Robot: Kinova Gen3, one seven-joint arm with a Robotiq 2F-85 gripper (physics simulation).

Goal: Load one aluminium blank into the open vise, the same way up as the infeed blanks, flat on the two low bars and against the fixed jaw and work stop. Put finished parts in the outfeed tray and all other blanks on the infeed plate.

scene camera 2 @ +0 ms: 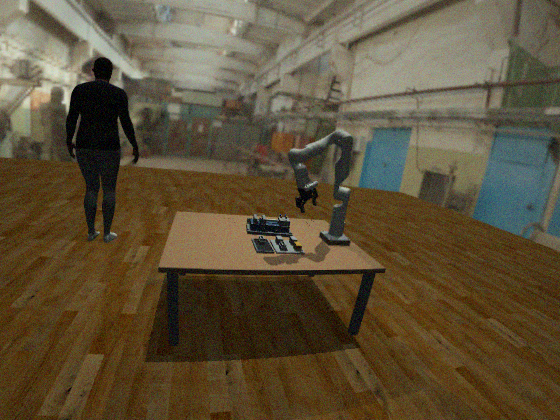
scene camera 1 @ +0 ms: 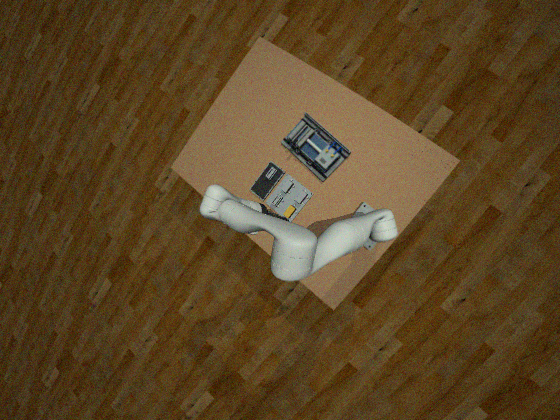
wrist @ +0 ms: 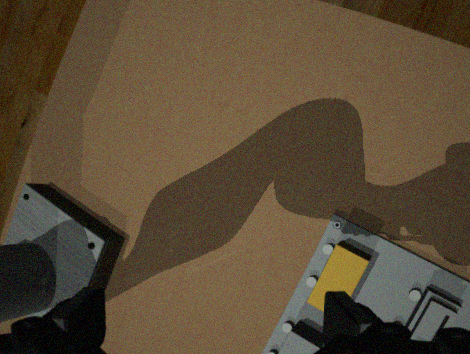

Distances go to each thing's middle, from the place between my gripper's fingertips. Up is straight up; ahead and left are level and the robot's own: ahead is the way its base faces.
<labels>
My hand is 20 mm short of the brass blank (wrist: 346, 265), 20 mm to the left of it and 240 mm above it. Round my hand: grey infeed plate (scene camera 1: 289, 198) (60 mm ahead, 80 mm to the right, 250 mm below).
</labels>
